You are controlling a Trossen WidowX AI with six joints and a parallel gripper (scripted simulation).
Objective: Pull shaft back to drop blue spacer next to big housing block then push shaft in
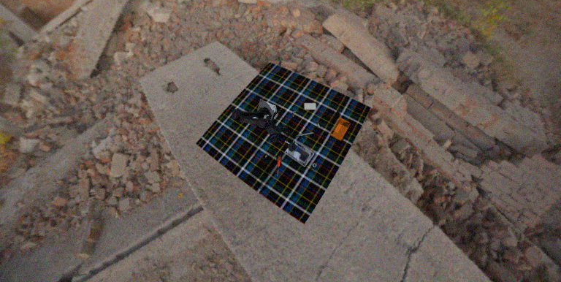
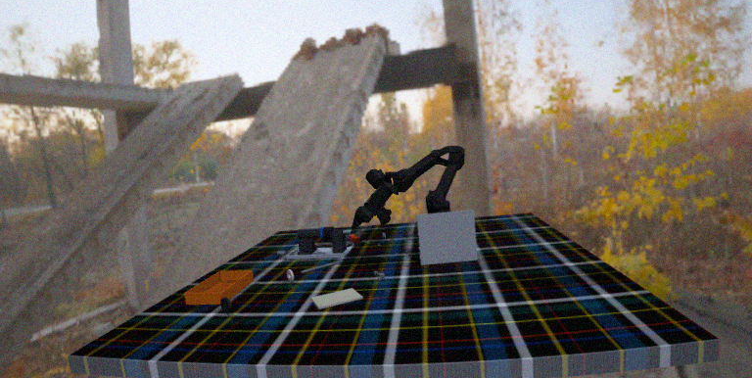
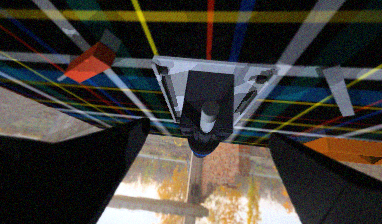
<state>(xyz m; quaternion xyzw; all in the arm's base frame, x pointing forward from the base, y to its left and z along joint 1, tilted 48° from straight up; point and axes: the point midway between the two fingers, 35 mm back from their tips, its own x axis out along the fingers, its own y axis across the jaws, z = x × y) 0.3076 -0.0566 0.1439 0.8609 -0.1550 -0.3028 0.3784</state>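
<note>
Now: gripper tip 10 cm short of the shaft and 2 cm above it. From my gripper tip the other things lie so: orange tray (34 cm ahead, 41 cm to the left, 9 cm below); pale flat pad (4 cm behind, 48 cm to the left, 9 cm below); blue spacer (13 cm ahead, 2 cm below).
</note>
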